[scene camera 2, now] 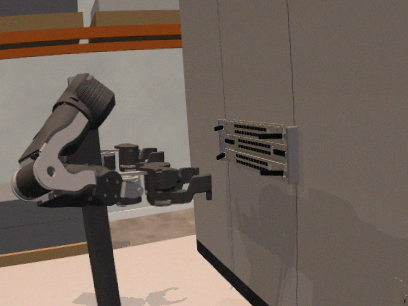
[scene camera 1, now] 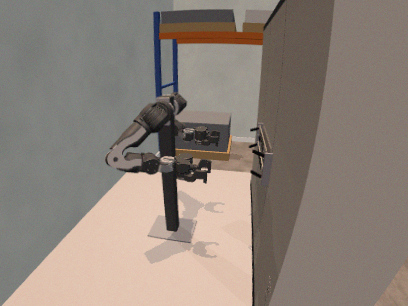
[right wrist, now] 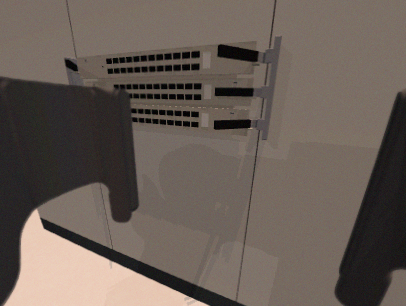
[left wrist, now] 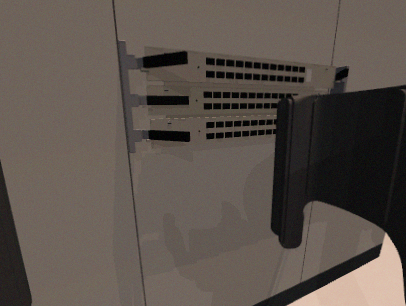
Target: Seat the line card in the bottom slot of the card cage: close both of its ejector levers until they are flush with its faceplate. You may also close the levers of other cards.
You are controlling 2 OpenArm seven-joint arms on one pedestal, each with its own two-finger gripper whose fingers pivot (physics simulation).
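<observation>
The card cage point(scene camera 1: 267, 169) point(scene camera 2: 292, 156) point(left wrist: 124, 90) point(right wrist: 272, 90) holds three stacked cards on the cabinet's front. The bottom line card point(scene camera 2: 252, 164) point(left wrist: 196, 125) point(right wrist: 206, 119) has a black lever at each end; its left lever point(scene camera 2: 220, 156) point(left wrist: 169, 136) and right lever point(scene camera 2: 271, 173) point(right wrist: 232, 124) stick out from the faceplate. The middle card's levers point(left wrist: 168, 100) point(right wrist: 233, 92) look flush; the top card's levers point(left wrist: 165, 59) point(right wrist: 237, 53) stick out. My left gripper point(scene camera 1: 216, 139) point(scene camera 2: 159, 154) and right gripper point(scene camera 1: 206, 172) point(scene camera 2: 202, 182) are partly open and empty, well back from the cage.
The tall grey cabinet point(scene camera 1: 295, 125) point(scene camera 2: 345, 75) stands at the right in both scene views. A blue and orange rack point(scene camera 1: 157, 65) stands at the back, with a grey box point(scene camera 1: 220, 120) low beside it. The pedestal point(scene camera 1: 170, 200) stands on a plate on the pale floor.
</observation>
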